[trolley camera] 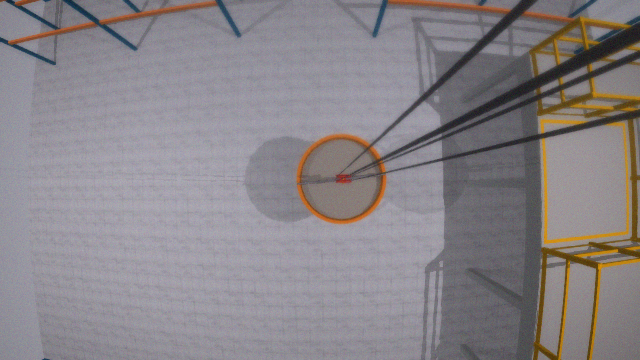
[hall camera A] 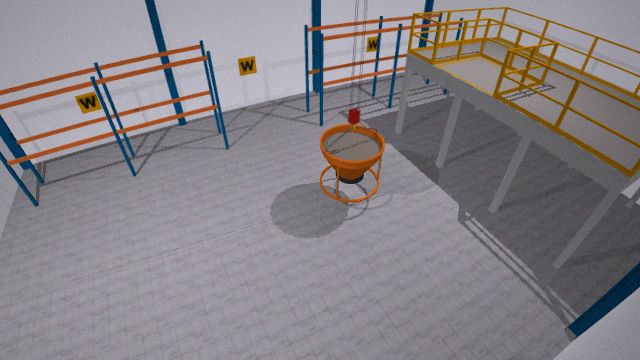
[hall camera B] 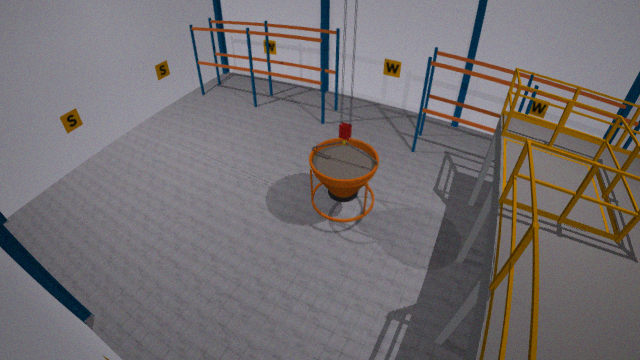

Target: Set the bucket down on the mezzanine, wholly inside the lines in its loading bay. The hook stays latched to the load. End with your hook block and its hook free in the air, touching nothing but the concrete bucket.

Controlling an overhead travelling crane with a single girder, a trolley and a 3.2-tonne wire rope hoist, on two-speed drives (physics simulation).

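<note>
The orange concrete bucket (hall camera A: 352,169) (hall camera B: 344,184) (trolley camera: 341,205), filled with grey concrete, hangs upright above the hall floor, left of the mezzanine (hall camera A: 600,115) (hall camera B: 590,300) (trolley camera: 582,310). Its shadows lie apart from its foot ring. The red hook block (hall camera A: 354,116) (hall camera B: 345,131) (trolley camera: 343,178) is over the bucket's middle. My hook (hall camera A: 354,126) (hall camera B: 344,142) under it is shut on the bucket's bail. The yellow lines of the loading bay (trolley camera: 544,180) show on the deck at the right in the trolley view. The bay lies between railings, level with the bucket in that view.
Yellow railings (hall camera A: 567,104) (hall camera B: 535,280) (trolley camera: 595,310) stand along the mezzanine edge on both sides of the bay. Blue and orange racks (hall camera A: 321,80) (hall camera B: 421,105) stand along the W wall. Grey columns (hall camera A: 509,175) carry the deck.
</note>
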